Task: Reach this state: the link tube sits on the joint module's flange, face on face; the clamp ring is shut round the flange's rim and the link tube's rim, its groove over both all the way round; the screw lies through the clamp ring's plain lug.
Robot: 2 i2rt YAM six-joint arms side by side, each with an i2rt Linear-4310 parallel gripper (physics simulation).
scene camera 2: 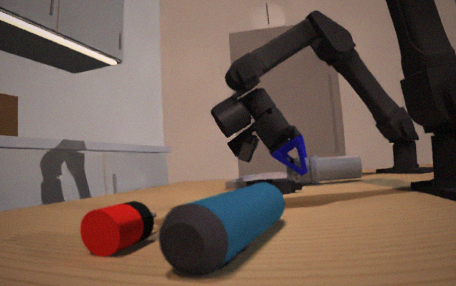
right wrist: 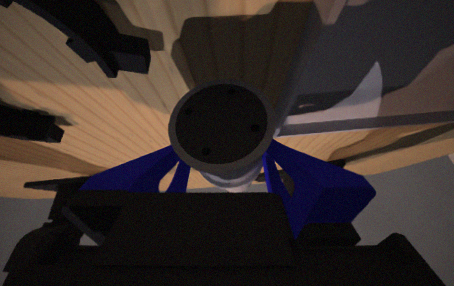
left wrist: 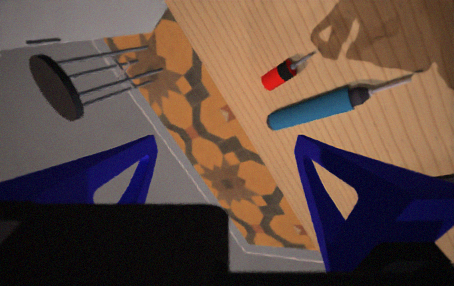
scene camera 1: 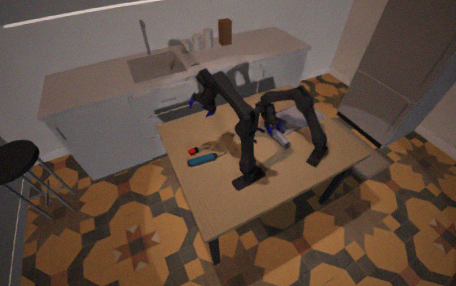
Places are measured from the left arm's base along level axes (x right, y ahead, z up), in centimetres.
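Pixels of known places: left gripper, between the fingertips: (left wrist: 226, 142) (scene camera 1: 198, 112); right gripper, between the fingertips: (scene camera 2: 306, 172) (right wrist: 226, 142) (scene camera 1: 275, 133); left arm's base, origin of its link: (right wrist: 80, 181) (scene camera 1: 248, 179); right arm's base, origin of its link: (scene camera 2: 406, 172) (scene camera 1: 317, 155).
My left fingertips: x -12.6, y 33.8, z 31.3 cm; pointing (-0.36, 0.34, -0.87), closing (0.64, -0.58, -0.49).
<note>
For each thing: its top centre in the pictures, then the offset to it from my left fingertips. "*": a spot on its surface instead.
- joint module, a spot on its surface: (right wrist: 222, 125) * dx +47.6, dy -11.1, dz -27.7 cm
- pale link tube, centre of its top: (right wrist: 236, 199) (scene camera 2: 335, 150) (scene camera 1: 282, 135) dx +47.4, dy -21.9, dz -24.4 cm
- screw, centre of its top: (scene camera 2: 128, 202) (left wrist: 284, 72) (scene camera 1: 196, 148) dx -4.2, dy +0.6, dz -27.9 cm
- blue-handled driver, a spot on its surface: (scene camera 2: 230, 220) * dx -11.5, dy -9.1, dz -28.4 cm
- grey tray, a spot on its surface: (right wrist: 370, 122) * dx +61.7, dy -18.3, dz -30.4 cm
My right gripper (scene camera 1: 275, 129) (scene camera 2: 301, 172) (right wrist: 226, 142) is shut on the joint module (right wrist: 222, 125), a grey cylinder with a dark, four-holed end face. The pale link tube (scene camera 1: 283, 140) (scene camera 2: 340, 167) lies in line with it; their seam is too unclear to judge. The black clamp ring (scene camera 2: 282, 186) (right wrist: 87, 25) lies open near the module, apart from it, partly out of the right wrist view. The red and black piece with a thin metal shaft, apparently the screw (scene camera 1: 193, 150) (scene camera 2: 112, 227) (left wrist: 279, 75), lies on the table. My left gripper (scene camera 1: 200, 109) (left wrist: 226, 142) is open, empty and high.
A blue-handled driver (scene camera 1: 201, 159) (scene camera 2: 230, 220) (left wrist: 312, 109) lies beside the red piece. A grey tray (scene camera 1: 312, 117) (right wrist: 370, 122) is at the table's right, near my right gripper. A dark stool (scene camera 1: 19, 159) (left wrist: 56, 87) stands off the table.
</note>
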